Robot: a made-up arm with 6 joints.
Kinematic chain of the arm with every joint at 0, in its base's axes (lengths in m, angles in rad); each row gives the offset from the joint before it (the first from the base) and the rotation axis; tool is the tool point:
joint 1: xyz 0 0 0.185 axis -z
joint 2: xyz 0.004 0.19 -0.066 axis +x
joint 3: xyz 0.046 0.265 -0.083 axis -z
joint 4: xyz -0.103 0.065 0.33 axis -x
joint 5: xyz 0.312 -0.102 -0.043 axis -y
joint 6: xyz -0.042 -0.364 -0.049 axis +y
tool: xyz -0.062 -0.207 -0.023
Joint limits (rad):
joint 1: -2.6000..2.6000
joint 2: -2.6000..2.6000
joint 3: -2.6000..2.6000
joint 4: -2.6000..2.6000
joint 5: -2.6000..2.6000
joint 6: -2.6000..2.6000
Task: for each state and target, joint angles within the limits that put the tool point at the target. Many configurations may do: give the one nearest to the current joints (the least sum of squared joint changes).
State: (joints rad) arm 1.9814 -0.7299 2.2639 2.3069 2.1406 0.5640
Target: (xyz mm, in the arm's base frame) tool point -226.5 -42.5 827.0
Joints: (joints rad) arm 2.1781 -0.0399 2.4824 2.5822 2.2172 0.5099
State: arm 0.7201 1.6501 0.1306 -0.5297 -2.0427 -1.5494
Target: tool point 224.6 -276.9 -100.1
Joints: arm 0.8291 1.3015 -0.3165 -0.2026 -2.1187 -1.5137
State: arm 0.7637 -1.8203 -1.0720 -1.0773 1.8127 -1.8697
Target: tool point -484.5 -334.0 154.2
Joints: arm 1.3162 -2.6000 -0.5961 -1.6990 1.6633 -1.4812
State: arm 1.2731 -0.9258 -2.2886 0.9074 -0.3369 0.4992
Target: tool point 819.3 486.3 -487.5
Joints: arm 0.7513 -1.3331 -2.5535 0.5598 -0.2938 0.4834
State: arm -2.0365 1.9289 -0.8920 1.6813 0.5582 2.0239
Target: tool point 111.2 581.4 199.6
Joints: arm -2.2704 1.2498 -0.3645 0.7044 0.5879 1.8749
